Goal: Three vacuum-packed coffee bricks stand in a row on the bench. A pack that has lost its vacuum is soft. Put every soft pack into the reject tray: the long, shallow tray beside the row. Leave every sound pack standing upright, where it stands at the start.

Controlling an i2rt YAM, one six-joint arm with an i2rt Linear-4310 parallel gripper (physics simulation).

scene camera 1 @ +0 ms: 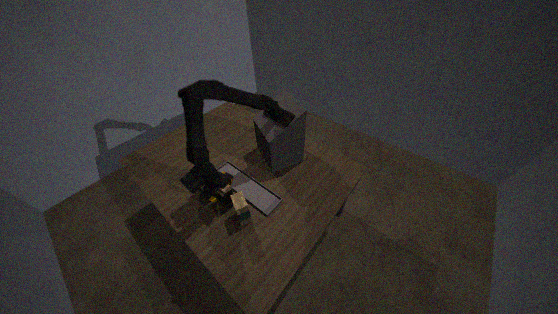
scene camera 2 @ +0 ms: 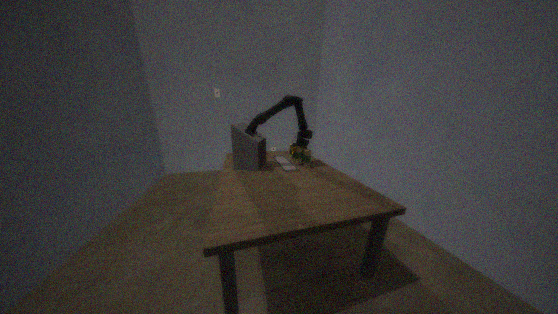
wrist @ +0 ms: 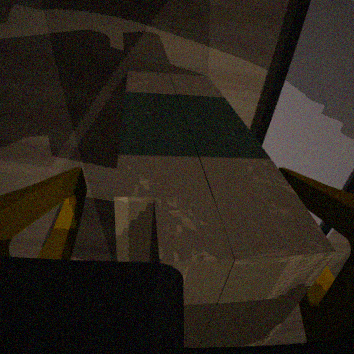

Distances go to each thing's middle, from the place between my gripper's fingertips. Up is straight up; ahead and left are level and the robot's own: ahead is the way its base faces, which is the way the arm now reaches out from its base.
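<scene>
The shallow reject tray (scene camera 1: 265, 200) is 12 cm behind my hand, and it is also 1 cm to the right of my hand and 8 cm below it.
</scene>
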